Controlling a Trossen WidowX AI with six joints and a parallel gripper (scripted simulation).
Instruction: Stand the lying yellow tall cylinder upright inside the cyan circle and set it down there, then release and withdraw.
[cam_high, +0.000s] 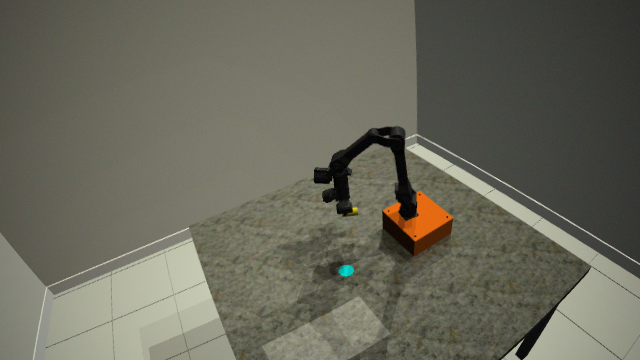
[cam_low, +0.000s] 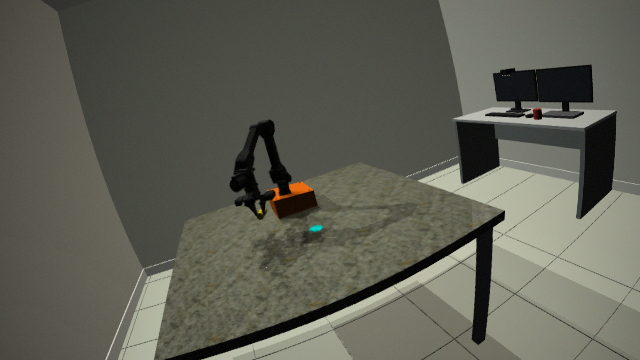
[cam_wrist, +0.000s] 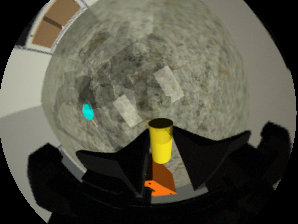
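The cyan circle lies 10 cm ahead of my gripper tip, 22 cm to the left of it and 10 cm below it. Also, from my gripper tip: yellow tall cylinder: 2 cm behind, 1 cm to the left.
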